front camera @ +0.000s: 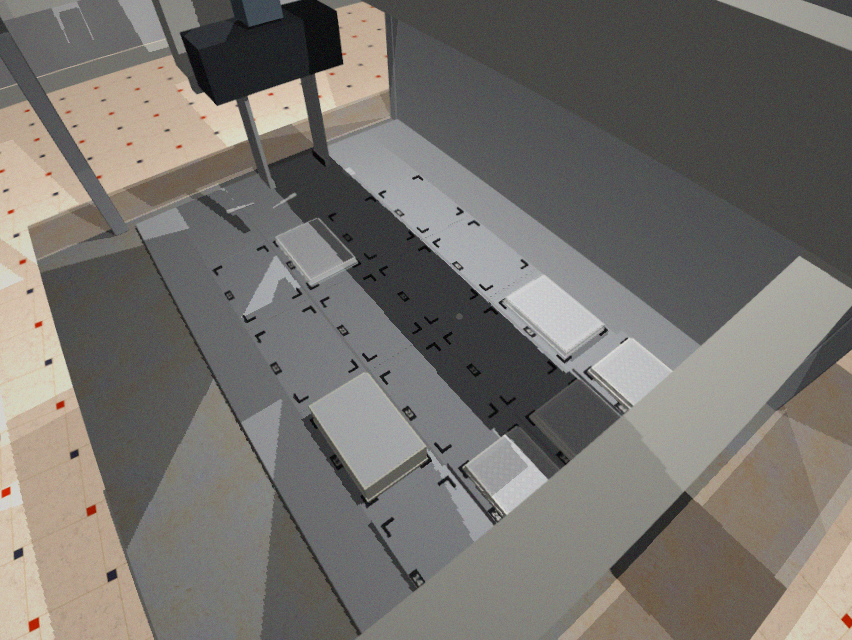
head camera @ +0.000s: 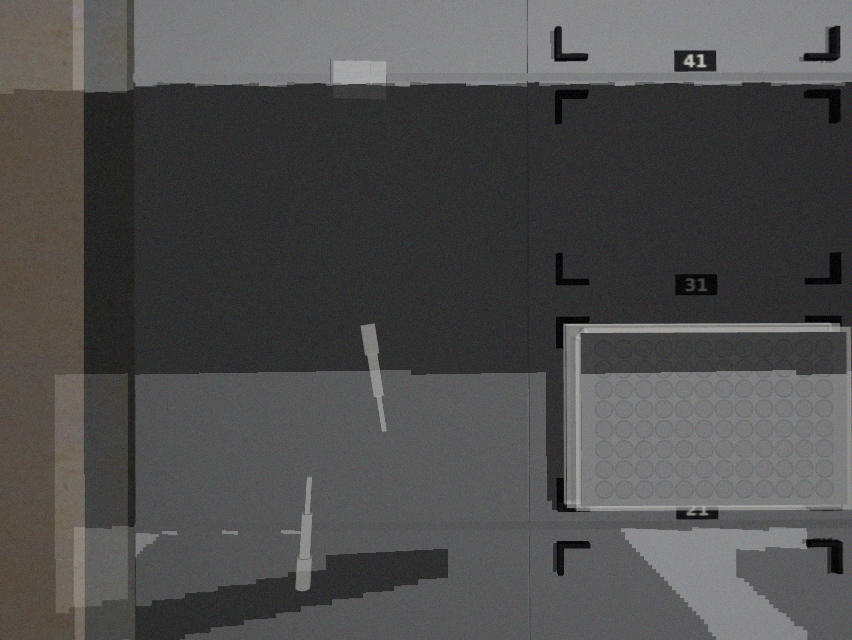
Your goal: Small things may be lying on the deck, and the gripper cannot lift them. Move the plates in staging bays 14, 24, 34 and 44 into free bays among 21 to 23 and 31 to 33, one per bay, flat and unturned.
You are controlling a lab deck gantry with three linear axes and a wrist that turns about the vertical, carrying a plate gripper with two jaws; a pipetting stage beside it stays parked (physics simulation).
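Places are measured from the robot's base along level axes (x ahead, y left, z up), in metres.
Pixels of known places: gripper, fingertip midpoint: (front camera: pixel 295 170); robot's base at its link origin: (front camera: pixel 216 270).
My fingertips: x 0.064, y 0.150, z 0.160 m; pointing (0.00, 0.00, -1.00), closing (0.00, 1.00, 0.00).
Observation:
For each thing: its middle in the pictures, then the offset to it from my fingertips. "pt": a spot on its surface instead.
- pale plate at the middle of its body: (head camera: pixel 705 415) (front camera: pixel 315 249) dx +0.000, dy +0.000, dz -0.153 m
- shaded plate at the middle of its body: (front camera: pixel 592 433) dx +0.492, dy +0.107, dz -0.138 m
- Bay 14 at a spot on its surface: (front camera: pixel 416 577) pt dx +0.489, dy -0.153, dz -0.145 m
- tall beige block at the middle of its body: (front camera: pixel 367 433) dx +0.328, dy -0.107, dz -0.139 m
- small pale block at the middle of its body: (head camera: pixel 359 80) (front camera: pixel 348 172) dx -0.160, dy +0.159, dz -0.160 m
- small disc at the middle of its body: (front camera: pixel 459 316) dx +0.246, dy +0.104, dz -0.158 m
My gripper (front camera: pixel 296 173) is open and empty, jaws wide apart, over the far end beyond column 1; it does not show in the head view. A pale plate (front camera: pixel 316 251) (head camera: pixel 709 427) lies flat and unturned in bay 21. In the front view, a plate (front camera: pixel 497 468) lies in bay 24, a shaded plate (front camera: pixel 573 416) in bay 34 and a white plate (front camera: pixel 630 370) in bay 44, all partly covered by the near frame beam. Bay 14 (front camera: pixel 416 577) shows no plate in its visible part. Bays 22, 23, 31, 32 and 33 hold no plates.
A tall beige block (front camera: pixel 368 430) stands in bay 13; a white plate (front camera: pixel 554 314) lies in bay 43. Two slender tips (head camera: pixel 373 375) (head camera: pixel 305 533) and a small pale block (head camera: pixel 358 72) (front camera: pixel 349 170) lie beyond column 1. A small disc (front camera: pixel 459 316) lies between bays 32 and 33.

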